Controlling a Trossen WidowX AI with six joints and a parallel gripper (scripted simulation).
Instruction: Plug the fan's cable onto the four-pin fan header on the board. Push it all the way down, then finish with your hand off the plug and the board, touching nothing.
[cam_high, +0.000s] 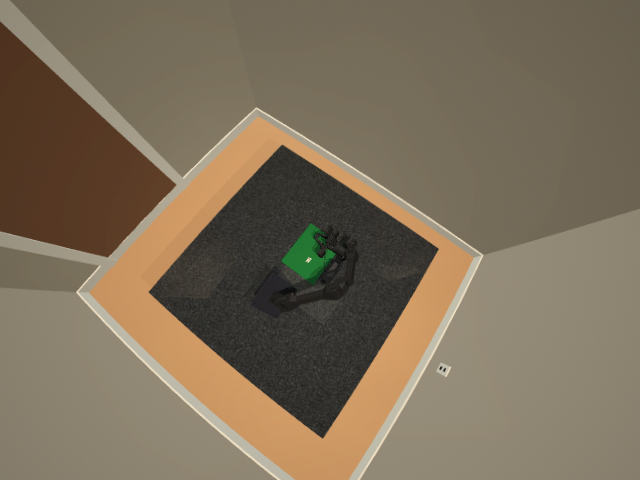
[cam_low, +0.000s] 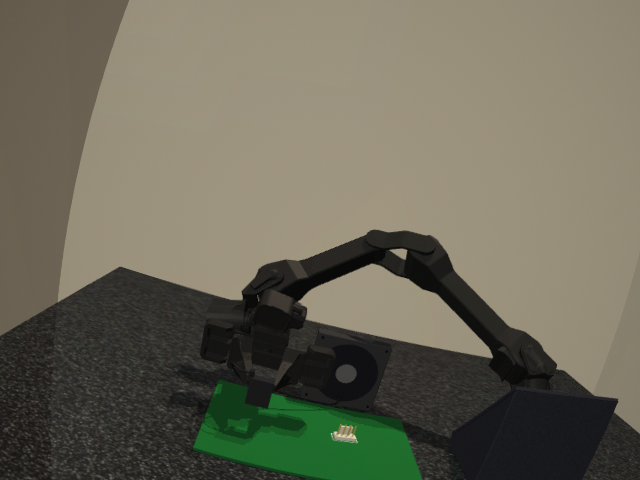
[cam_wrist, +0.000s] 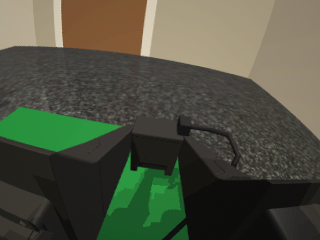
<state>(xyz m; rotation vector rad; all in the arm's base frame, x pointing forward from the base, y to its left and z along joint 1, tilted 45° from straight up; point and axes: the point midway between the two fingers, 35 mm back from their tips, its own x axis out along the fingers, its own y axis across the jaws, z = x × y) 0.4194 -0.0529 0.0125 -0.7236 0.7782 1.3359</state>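
The green board is 90 mm behind my gripper tip, 20 mm to the right of it and 90 mm below it. Round my gripper tip: cream four-pin header: 140 mm behind, 30 mm to the right, 80 mm below; then black fan plug: 10 mm below; then black fan: 150 mm behind, 170 mm to the right, 20 mm below.
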